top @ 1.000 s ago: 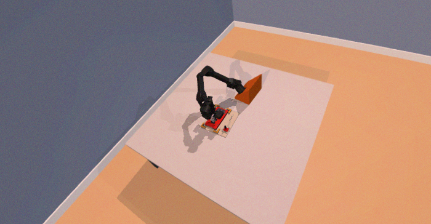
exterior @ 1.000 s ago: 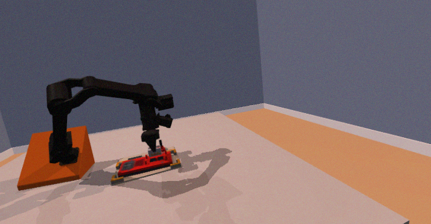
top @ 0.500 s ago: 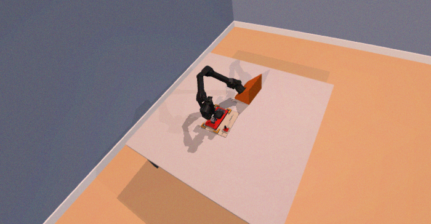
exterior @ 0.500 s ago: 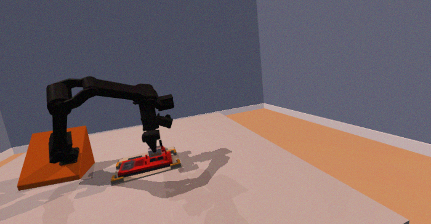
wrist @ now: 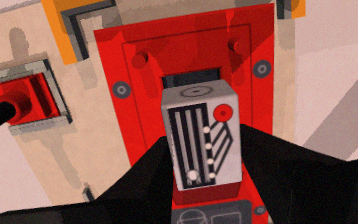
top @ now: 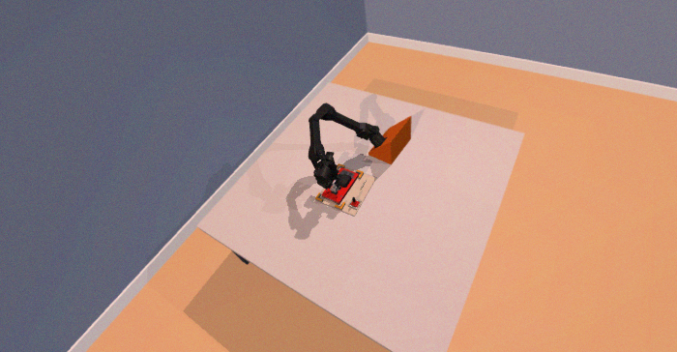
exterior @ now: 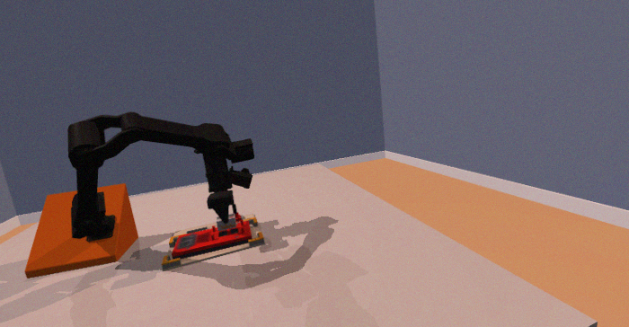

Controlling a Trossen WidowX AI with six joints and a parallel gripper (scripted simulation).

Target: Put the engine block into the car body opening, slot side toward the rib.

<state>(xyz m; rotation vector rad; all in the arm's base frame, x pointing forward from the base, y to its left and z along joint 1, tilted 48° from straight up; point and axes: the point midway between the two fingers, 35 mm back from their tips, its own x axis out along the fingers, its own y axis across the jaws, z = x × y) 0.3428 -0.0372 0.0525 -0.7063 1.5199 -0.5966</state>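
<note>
Now: gripper tip 5 cm above the grey clamp cradle, 3 cm past it and 2 cm to the right of it. Also, from my gripper tip: grey engine block: 1 cm below.
</note>
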